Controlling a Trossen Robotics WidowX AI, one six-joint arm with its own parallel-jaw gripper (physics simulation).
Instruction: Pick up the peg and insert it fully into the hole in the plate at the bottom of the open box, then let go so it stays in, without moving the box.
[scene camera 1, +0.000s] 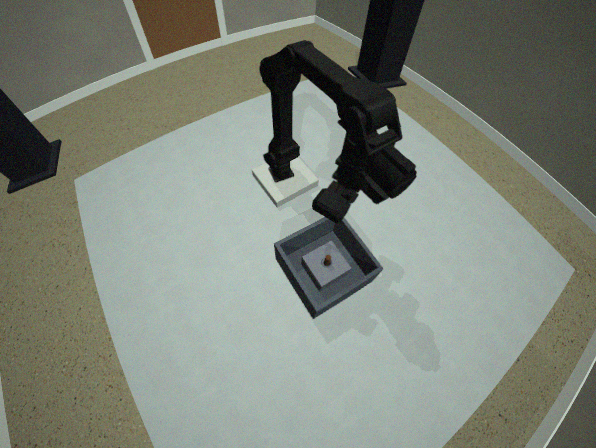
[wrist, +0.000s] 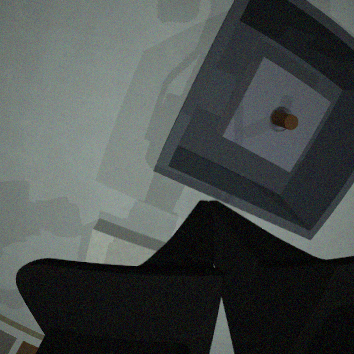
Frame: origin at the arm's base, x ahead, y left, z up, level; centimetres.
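Where they show: gripper, fingertip midpoint: (wrist: 206, 209); arm's base, link origin: (scene camera 1: 281, 172).
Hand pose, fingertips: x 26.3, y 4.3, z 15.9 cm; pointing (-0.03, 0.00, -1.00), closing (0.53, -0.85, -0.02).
Note:
Each offset is from my fingertips to the top centre of the thing. Level surfaces: height alone.
An orange-brown peg @(dx +7.2, dy -5.6, dz -10.1 cm) (scene camera 1: 328, 259) (wrist: 286, 120) stands in the hole of the light grey plate @(dx +7.3, dy -5.7, dz -12.8 cm) (scene camera 1: 317, 274) (wrist: 260, 85), with its upper end sticking out above the plate. How deep its lower end sits is hidden. The plate lies at the bottom of the open dark grey box @(dx +7.3, dy -5.7, dz -9.0 cm) (scene camera 1: 295, 285) (wrist: 171, 131). My gripper (scene camera 1: 341, 219) (wrist: 206, 209) is shut and empty. It hangs above the box's back edge, on the side toward the arm's base, apart from the peg.
The arm's white base plate (scene camera 1: 279, 199) (wrist: 102, 245) stands behind the box. The box stands on a pale mat @(dz -18.9 cm) (scene camera 1: 200, 300). Dark posts (scene camera 1: 387, 45) (scene camera 1: 25, 145) stand at the back right and at the left.

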